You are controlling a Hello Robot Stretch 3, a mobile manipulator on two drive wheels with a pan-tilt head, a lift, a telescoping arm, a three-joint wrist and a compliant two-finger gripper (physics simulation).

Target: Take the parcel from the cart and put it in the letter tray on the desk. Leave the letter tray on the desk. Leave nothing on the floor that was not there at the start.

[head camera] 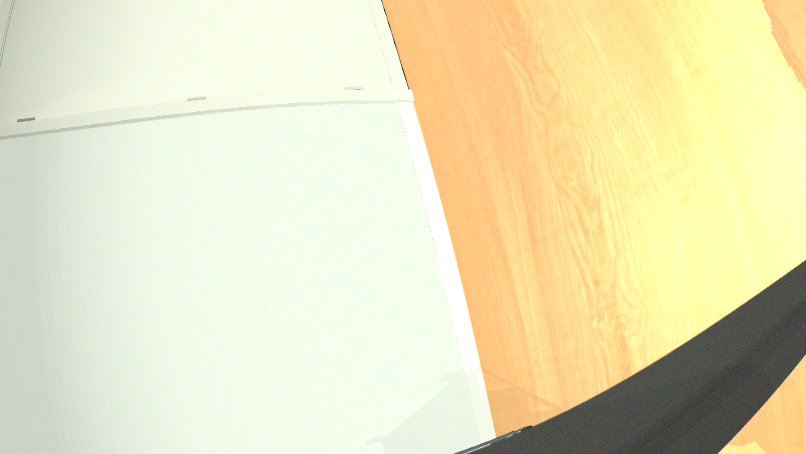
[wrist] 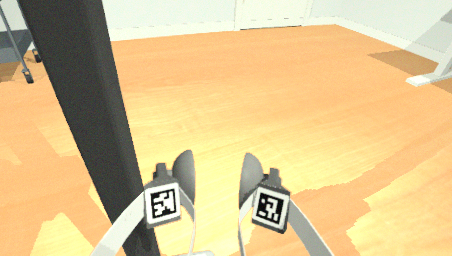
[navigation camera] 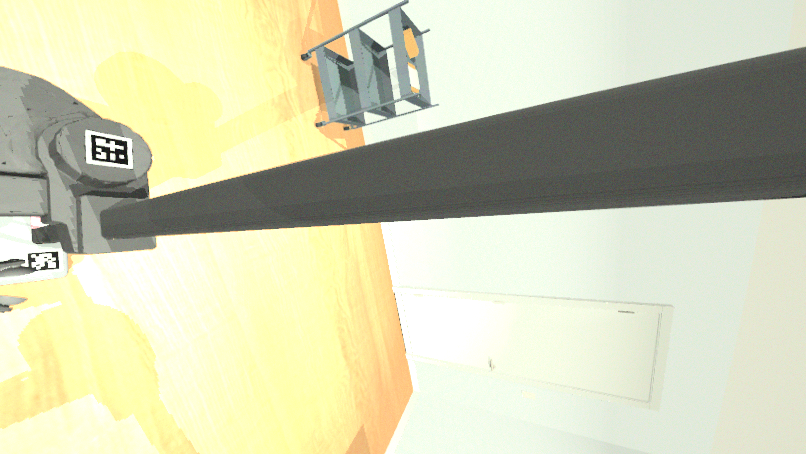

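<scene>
The grey cart stands by the wall at the top of the navigation view, and part of it shows at the left edge of the wrist view. An orange item lies on its top shelf, with another orange patch near the shelf's other end. I cannot tell which is the parcel. My gripper is open and empty above the floor, well away from the cart. A white foot of the desk shows at the right in the wrist view. The letter tray does not show in these views.
My dark mast or arm crosses all three views. A white door is set in the wall. Wooden floor lies between my gripper and the walls.
</scene>
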